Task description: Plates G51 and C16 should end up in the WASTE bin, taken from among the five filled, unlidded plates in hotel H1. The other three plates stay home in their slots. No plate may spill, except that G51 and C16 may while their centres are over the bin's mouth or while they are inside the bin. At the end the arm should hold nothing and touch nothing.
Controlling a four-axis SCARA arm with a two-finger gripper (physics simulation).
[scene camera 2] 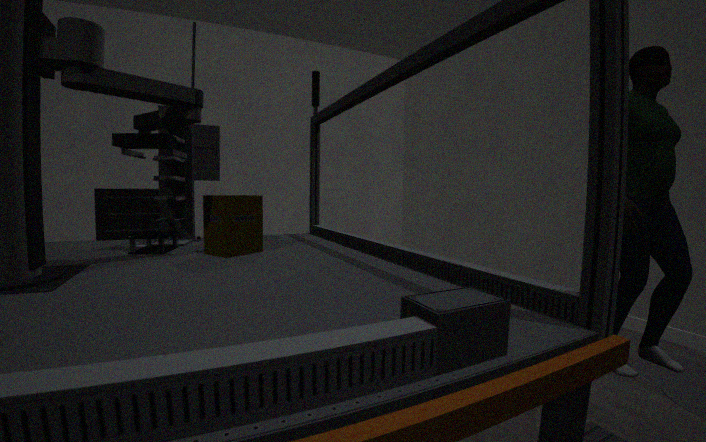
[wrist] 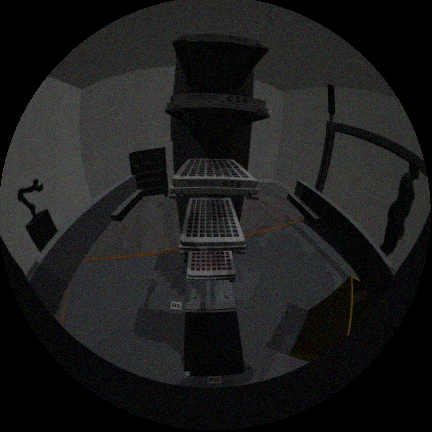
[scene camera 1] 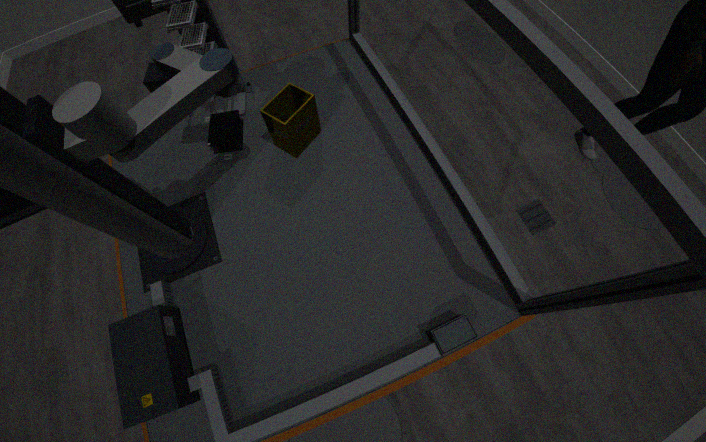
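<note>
Hotel H1 is a dark tower with plates in its slots. The plate whose label looks like C16 is seen edge-on, high in the wrist view. Below it is a gridded plate with a label like G16, then another gridded plate and a lower plate with reddish wells. I cannot tell which plate is G51. The yellow WASTE bin stands beside the hotel. My gripper is open and empty in front of the hotel; its fingers are dark and hard to make out.
A black block stands low in front of the hotel. The arm link reaches across from the column. A grey box sits at the front edge. A person stands outside the fence.
</note>
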